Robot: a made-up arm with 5 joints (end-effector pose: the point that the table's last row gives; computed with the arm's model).
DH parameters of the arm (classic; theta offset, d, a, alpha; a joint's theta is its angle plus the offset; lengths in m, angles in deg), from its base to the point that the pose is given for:
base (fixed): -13.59 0 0.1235 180
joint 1: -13.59 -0.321 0.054 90
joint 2: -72.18 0 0.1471 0
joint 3: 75.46 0 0.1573 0
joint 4: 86.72 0.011 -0.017 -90
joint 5: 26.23 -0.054 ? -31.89
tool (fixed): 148.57 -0.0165 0 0
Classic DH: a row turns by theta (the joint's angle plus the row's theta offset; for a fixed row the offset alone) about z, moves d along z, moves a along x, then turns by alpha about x.
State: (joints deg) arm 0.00 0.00 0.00 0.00 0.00
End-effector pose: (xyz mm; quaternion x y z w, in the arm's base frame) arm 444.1 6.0 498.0 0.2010 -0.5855 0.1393 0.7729
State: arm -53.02 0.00 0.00 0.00 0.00
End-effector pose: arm 287.0 250.9 498.0 0.4412 -0.4342 0.4697 0.6294
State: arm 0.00 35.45 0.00 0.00 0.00
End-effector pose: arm 496.7 6.0 308.6 0.2339 -0.3224 0.0715 0.9144
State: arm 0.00 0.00 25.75 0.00 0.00
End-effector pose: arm 437.8 6.0 396.6 0.2270 -0.3986 0.0910 0.8839
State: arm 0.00 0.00 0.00 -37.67 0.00
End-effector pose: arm 401.8 6.0 530.0 0.1453 -0.8037 0.1968 0.5425
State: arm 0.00 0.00 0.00 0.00 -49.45
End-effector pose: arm 444.1 -24.4 506.1 0.5059 -0.5901 -0.1183 0.6179
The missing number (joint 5, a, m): -0.0366
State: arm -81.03 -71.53 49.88 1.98 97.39
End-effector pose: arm 107.6 127.1 470.6 -0.1508 -0.6427 0.7321 0.1679
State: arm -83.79 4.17 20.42 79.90 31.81
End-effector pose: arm 101.7 233.7 310.8 -0.0420 0.3785 0.7486 0.5427
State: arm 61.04 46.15 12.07 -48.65 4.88
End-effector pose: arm 315.2 -304.5 279.2 -0.1040 -0.5329 -0.2908 0.7878
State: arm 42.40 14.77 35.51 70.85 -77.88
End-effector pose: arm 282.6 -194.1 236.1 0.1364 0.1044 -0.8957 0.4101
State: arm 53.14 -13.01 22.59 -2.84 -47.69
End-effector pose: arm 300.7 -260.5 478.5 0.1895 -0.7143 -0.4186 0.5279
